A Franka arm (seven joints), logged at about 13 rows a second.
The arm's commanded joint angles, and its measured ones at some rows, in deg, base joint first. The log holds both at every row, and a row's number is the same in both.
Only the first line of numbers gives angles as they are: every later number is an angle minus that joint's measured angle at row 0.
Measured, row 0:
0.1, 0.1, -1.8, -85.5, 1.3, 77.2, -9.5
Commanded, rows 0 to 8:
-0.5, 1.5, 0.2, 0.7, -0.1, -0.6, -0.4
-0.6, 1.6, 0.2, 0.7, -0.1, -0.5, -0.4
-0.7, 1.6, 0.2, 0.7, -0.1, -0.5, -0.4
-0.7, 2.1, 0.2, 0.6, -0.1, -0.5, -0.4
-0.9, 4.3, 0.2, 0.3, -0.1, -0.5, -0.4
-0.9, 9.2, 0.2, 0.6, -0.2, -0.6, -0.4
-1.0, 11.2, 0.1, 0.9, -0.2, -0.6, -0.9
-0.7, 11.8, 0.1, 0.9, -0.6, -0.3, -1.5
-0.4, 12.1, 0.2, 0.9, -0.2, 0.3, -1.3
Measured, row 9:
-0.3, 10.2, -0.1, -0.9, -0.2, 0.7, -0.4
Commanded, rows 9 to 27:
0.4, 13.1, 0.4, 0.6, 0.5, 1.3, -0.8
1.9, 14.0, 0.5, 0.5, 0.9, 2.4, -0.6
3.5, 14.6, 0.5, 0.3, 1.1, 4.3, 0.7
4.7, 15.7, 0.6, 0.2, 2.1, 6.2, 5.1
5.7, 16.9, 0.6, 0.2, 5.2, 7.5, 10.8
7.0, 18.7, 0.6, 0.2, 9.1, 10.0, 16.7
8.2, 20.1, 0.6, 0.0, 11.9, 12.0, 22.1
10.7, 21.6, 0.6, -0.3, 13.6, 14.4, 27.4
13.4, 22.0, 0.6, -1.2, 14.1, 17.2, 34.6
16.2, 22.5, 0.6, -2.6, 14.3, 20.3, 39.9
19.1, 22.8, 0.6, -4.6, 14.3, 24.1, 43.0
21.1, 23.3, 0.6, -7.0, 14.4, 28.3, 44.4
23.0, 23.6, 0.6, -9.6, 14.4, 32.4, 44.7
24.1, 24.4, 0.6, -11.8, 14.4, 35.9, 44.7
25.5, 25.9, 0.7, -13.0, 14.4, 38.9, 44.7
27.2, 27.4, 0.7, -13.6, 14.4, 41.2, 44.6
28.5, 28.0, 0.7, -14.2, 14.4, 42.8, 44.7
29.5, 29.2, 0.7, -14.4, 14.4, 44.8, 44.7
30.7, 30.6, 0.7, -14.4, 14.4, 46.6, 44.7
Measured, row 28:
28.7, 29.4, 1.3, -14.0, 13.4, 44.0, 44.6
